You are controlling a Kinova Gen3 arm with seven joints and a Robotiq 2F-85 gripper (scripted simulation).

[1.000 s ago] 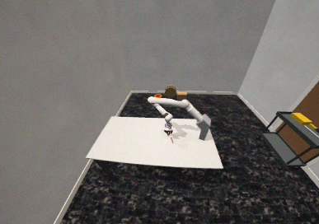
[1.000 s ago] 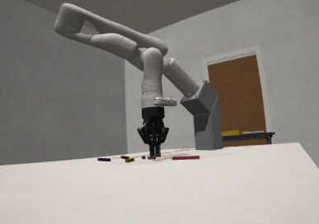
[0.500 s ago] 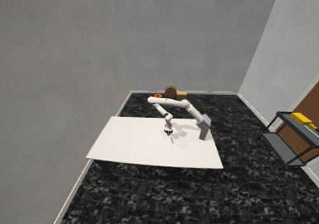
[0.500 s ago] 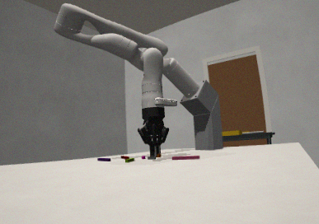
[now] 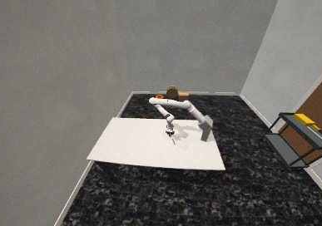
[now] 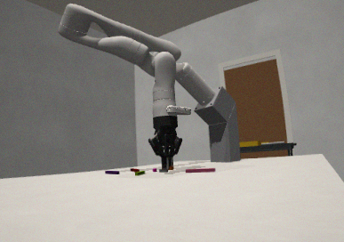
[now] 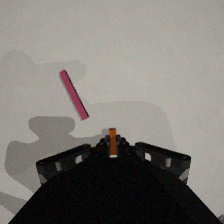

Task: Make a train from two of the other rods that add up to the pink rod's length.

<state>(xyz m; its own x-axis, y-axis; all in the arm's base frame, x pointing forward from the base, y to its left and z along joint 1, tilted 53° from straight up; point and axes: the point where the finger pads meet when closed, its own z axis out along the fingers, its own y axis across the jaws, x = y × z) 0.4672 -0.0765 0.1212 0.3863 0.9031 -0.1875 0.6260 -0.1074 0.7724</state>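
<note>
The orange rod lies 1 cm below my hand. From my hand the other things lie so: pink rod: 10 cm to the left, 3 cm below, 1 cm behind; then grey rod: 6 cm behind, 3 cm to the right, 3 cm below; then lime rod: 9 cm to the right, 3 cm below.
</note>
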